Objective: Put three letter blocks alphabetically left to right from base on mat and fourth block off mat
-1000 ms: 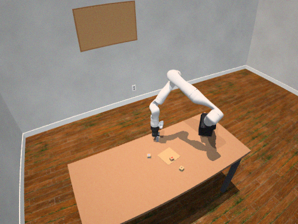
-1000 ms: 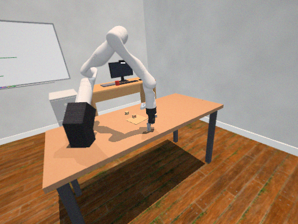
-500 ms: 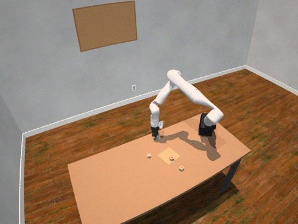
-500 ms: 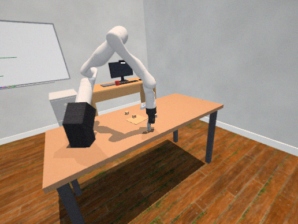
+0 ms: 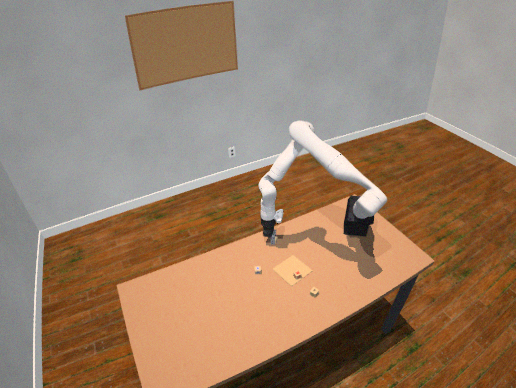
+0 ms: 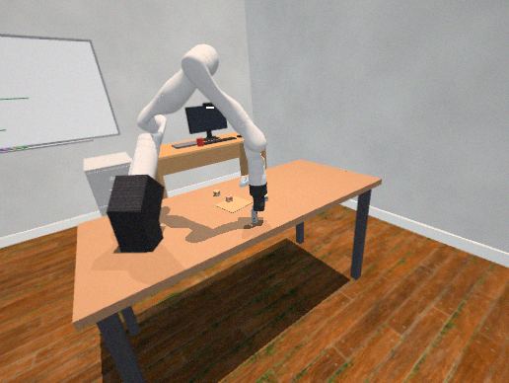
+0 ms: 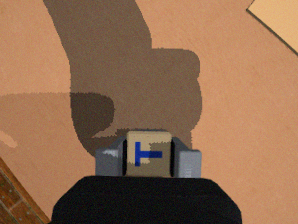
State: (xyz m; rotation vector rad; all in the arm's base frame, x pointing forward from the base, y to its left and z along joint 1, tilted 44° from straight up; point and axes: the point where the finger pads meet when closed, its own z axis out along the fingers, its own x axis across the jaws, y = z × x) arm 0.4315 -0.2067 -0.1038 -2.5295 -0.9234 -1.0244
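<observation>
The pale square mat lies 2 cm ahead of my hand, 22 cm to the left of it and 2 cm below it. The rest, counted from my hand: block 2 cm ahead, 27 cm to the left.
</observation>
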